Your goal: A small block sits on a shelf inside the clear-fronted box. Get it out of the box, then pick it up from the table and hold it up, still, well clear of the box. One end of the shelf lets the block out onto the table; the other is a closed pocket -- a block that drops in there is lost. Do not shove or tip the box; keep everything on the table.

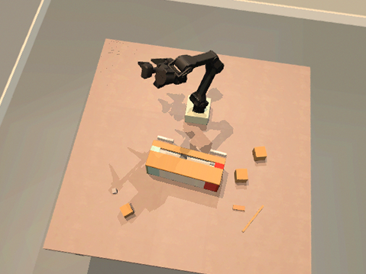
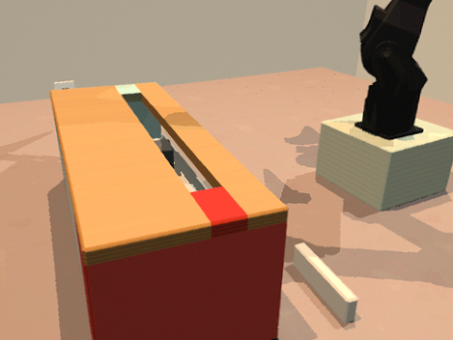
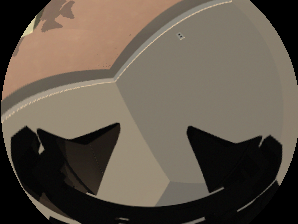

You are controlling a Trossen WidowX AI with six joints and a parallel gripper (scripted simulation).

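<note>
The grey block lies 270 mm ahead of my gripper tip, 240 mm to the left of it and 410 mm below it. Round my gripper tip: thin stick: 490 mm ahead, 640 mm to the left, 490 mm below; then flat orange piece: 450 mm ahead, 560 mm to the left, 490 mm below; then box: 260 mm ahead, 260 mm to the left, 430 mm below.
</note>
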